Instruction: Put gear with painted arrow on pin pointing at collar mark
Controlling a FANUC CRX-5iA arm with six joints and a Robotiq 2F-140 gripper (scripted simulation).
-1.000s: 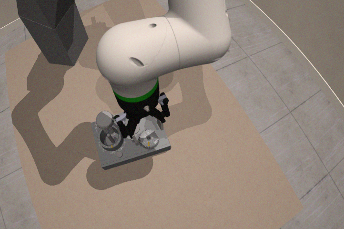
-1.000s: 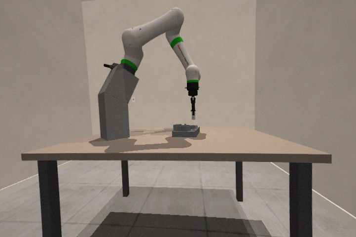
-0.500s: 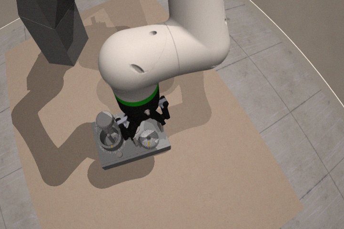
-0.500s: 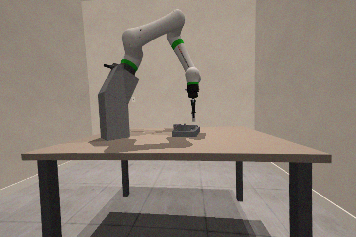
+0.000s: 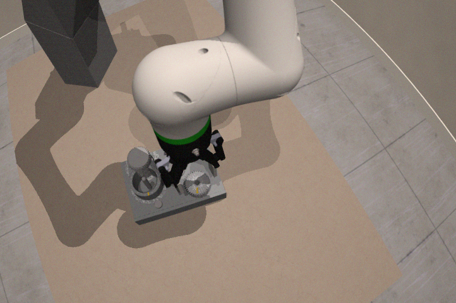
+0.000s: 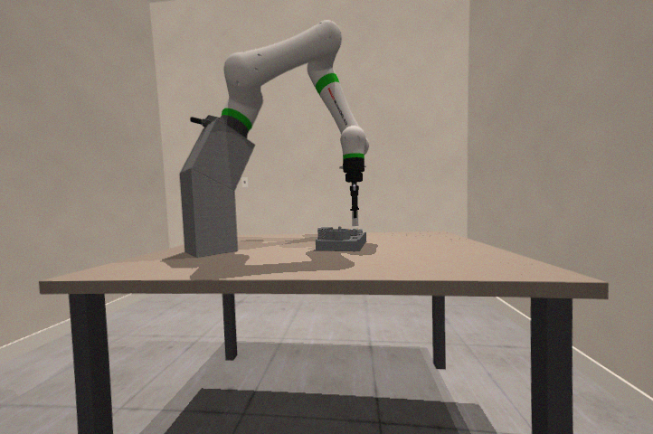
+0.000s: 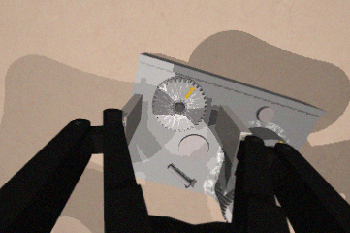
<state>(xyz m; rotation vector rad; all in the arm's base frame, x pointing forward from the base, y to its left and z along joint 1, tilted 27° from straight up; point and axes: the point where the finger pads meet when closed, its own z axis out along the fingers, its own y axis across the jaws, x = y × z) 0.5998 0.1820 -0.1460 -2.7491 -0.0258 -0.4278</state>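
My gripper is now 60 mm above the gear. Round my hand: round disc (60 mm behind, 30 mm to the right, 70 mm below); bolt (110 mm behind, 30 mm to the right, 60 mm below).
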